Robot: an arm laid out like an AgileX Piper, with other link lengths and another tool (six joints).
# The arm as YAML. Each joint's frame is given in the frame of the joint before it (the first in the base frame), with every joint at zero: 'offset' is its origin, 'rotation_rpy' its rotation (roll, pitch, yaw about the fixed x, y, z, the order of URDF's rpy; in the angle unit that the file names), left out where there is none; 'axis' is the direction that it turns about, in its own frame. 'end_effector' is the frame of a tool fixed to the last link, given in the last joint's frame.
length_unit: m
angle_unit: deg
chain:
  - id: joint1
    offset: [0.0, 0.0, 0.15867]
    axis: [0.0, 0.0, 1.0]
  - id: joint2
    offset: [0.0, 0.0, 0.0]
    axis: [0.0, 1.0, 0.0]
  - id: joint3
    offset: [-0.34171, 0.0, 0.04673]
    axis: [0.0, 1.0, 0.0]
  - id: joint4
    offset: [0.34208, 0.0, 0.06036]
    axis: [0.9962, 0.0, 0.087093]
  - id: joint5
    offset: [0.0, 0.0, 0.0]
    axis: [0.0, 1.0, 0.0]
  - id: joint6
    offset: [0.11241, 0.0, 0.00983]
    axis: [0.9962, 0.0, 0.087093]
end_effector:
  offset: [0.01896, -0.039, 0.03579]
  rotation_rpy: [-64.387, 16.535, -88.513]
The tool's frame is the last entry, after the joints.
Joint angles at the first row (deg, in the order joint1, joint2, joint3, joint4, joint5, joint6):
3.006 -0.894 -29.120 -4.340 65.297 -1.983
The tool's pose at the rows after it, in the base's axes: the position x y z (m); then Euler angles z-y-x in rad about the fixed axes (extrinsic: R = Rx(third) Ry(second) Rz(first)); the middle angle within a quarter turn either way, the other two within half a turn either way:
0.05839, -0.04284, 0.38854, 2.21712, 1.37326, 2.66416
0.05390, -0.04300, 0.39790, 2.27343, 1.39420, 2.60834
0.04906, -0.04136, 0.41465, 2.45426, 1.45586, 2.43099
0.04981, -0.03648, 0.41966, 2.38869, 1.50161, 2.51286
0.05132, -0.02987, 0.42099, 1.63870, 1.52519, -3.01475
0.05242, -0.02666, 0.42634, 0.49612, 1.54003, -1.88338
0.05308, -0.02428, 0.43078, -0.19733, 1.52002, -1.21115
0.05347, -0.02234, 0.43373, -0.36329, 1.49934, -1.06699
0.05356, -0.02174, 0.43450, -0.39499, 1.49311, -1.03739
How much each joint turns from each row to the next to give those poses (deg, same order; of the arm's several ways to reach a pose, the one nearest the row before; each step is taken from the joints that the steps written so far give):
0.000 0.000 0.001 0.001 -0.001 0.000
-0.003 0.000 -1.345 0.002 0.000 -0.116
0.004 0.000 -1.760 0.697 -2.020 -0.642
0.003 0.000 -0.255 2.305 -1.673 -1.003
-0.005 0.000 0.000 2.939 -0.634 -2.124
0.003 0.001 -0.001 1.202 -1.967 -1.832
0.000 -0.001 0.001 0.693 -1.457 -1.983
-0.003 0.001 0.000 0.487 -0.860 -1.797
-0.001 -0.001 0.000 0.242 -0.266 -0.350

